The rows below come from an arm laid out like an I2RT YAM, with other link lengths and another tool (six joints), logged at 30 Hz.
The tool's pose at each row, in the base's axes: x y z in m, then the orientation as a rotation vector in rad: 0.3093, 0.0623, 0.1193, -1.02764, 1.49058, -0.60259; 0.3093, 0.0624, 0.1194, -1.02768, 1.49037, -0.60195; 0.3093, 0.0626, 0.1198, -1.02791, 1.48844, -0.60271; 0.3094, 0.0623, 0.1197, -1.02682, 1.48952, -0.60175; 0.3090, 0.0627, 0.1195, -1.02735, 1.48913, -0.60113; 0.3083, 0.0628, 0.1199, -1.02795, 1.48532, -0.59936; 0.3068, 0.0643, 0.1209, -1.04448, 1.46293, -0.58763; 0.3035, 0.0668, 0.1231, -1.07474, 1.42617, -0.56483; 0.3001, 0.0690, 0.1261, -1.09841, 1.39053, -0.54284; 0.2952, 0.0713, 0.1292, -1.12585, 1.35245, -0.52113; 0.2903, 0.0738, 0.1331, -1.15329, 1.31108, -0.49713; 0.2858, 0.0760, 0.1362, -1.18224, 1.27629, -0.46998
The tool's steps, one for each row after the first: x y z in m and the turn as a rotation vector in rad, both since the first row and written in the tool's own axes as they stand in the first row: -0.0001, 0.0000, 0.0000, -0.00023, -0.00049, 0.00027; -0.0005, -0.0003, 0.0000, 0.00081, -0.00166, -0.00077; -0.0002, -0.0004, 0.0000, 0.00060, -0.00127, 0.00071; -0.0005, 0.0001, -0.0003, 0.00014, -0.00189, 0.00061; -0.0008, 0.0000, -0.0010, 0.00059, -0.00584, 0.00024; -0.0027, 0.0003, -0.0024, -0.00581, -0.02976, -0.00949; -0.0061, 0.0005, -0.0055, -0.02035, -0.07056, -0.02580; -0.0097, -0.0001, -0.0090, -0.03117, -0.10983, -0.03838; -0.0136, -0.0003, -0.0139, -0.04375, -0.15060, -0.05449; -0.0180, -0.0010, -0.0190, -0.05659, -0.19483, -0.07062; -0.0217, -0.0014, -0.0235, -0.07516, -0.23497, -0.08452
